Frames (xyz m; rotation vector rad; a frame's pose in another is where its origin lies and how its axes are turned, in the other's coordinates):
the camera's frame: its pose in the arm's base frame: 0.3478 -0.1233 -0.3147 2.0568 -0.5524 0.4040
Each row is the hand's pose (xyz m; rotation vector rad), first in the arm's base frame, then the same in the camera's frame.
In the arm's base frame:
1: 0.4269 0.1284 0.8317 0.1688 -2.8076 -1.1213
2: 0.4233 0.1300 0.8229 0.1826 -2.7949 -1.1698
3: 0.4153 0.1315 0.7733 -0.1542 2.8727 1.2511
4: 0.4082 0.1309 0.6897 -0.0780 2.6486 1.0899
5: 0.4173 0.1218 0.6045 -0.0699 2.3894 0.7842
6: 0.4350 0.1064 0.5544 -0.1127 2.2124 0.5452
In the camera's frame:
1: 0.5688 0.6566 -0.7932 -0.7114 -2.0446 1.6072
2: 0.5611 0.6516 -0.7903 -0.7044 -2.0780 1.5737
3: 0.5299 0.6199 -0.7669 -0.6095 -2.1793 1.6116
4: 0.4833 0.5645 -0.7244 -0.3174 -2.3023 1.7952
5: 0.4515 0.5033 -0.6728 0.1689 -2.2936 2.0427
6: 0.4455 0.4654 -0.6329 0.5528 -2.1790 2.1794

